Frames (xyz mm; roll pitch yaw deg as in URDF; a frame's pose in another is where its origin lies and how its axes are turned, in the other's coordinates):
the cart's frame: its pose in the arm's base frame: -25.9 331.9 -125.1 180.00 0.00 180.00
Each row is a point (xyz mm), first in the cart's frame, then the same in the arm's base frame.
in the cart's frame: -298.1 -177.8 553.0
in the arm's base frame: 272.2 154.1 -678.1
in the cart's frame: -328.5 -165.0 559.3
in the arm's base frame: 302.6 166.9 -684.4
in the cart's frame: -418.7 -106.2 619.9
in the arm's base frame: 392.8 225.7 -745.0
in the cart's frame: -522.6 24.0 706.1
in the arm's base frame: 496.7 355.9 -831.2
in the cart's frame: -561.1 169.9 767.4
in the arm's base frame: 535.2 501.8 -892.5
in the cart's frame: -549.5 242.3 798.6
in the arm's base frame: 523.6 574.2 -923.7
